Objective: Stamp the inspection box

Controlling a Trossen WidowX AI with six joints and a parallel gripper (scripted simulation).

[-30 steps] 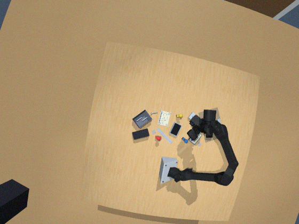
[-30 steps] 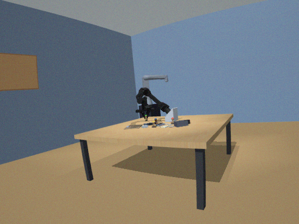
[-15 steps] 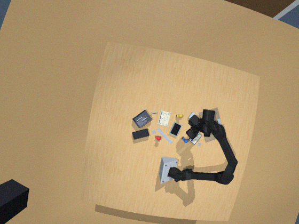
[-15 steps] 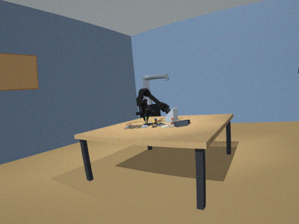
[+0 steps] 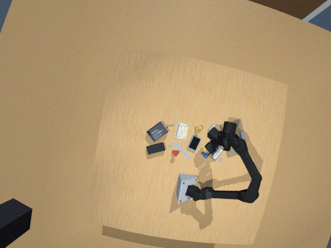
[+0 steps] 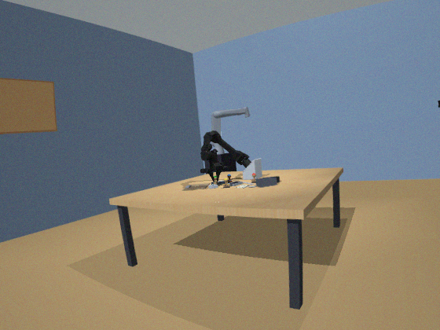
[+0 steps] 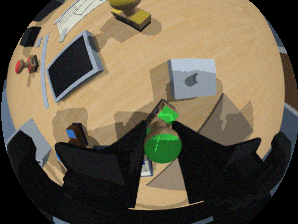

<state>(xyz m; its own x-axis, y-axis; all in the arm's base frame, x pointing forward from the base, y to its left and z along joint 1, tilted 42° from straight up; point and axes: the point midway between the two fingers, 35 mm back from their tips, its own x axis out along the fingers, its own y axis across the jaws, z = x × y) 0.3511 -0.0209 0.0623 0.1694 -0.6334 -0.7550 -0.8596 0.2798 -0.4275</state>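
The green stamp lies right at my gripper tip. The rest, counted from my gripper tip: yellow-knobbed stamp (12 cm to the left, 3 cm ahead, 1 cm below); white block (5 cm ahead, 2 cm to the left, 1 cm below); blue-and-white box (8 cm behind, 5 cm to the right, 2 cm below).
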